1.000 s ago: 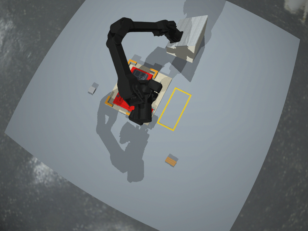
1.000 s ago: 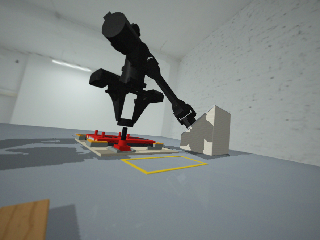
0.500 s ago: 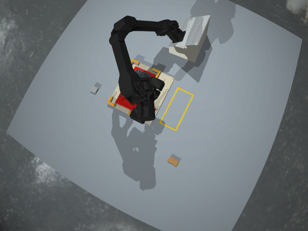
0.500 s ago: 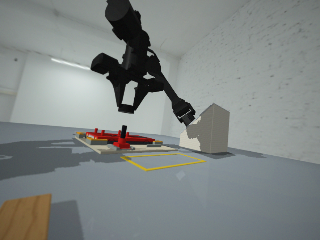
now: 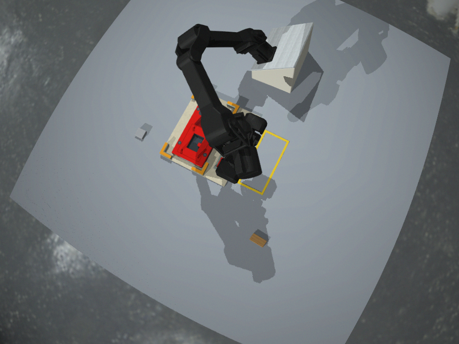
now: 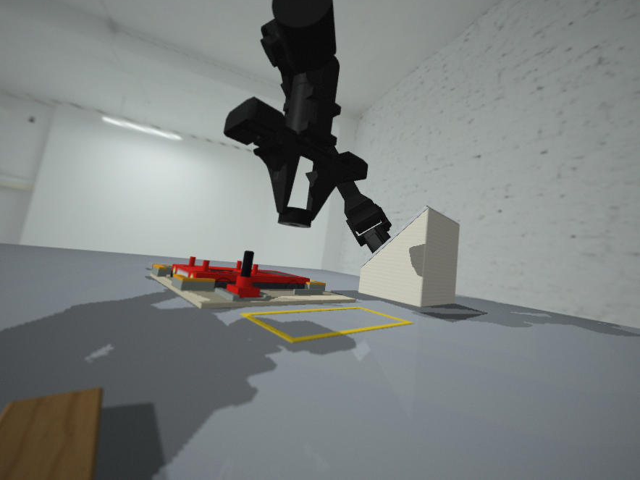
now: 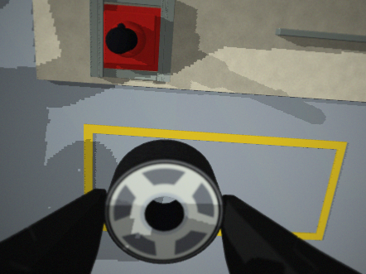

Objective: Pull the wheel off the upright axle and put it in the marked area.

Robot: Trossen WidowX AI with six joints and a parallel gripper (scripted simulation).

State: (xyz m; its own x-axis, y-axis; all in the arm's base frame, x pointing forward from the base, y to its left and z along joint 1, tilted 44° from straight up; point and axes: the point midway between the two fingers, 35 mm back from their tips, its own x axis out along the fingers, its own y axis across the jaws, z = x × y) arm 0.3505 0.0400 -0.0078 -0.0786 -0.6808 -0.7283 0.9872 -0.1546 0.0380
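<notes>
The upright axle is 2 cm ahead of my gripper tip, 6 cm to the right of it and 7 cm below it. From my gripper tip the other things lie so: wooden block: 20 cm ahead, 12 cm to the left, 11 cm below; then black wheel: right at my gripper tip.
</notes>
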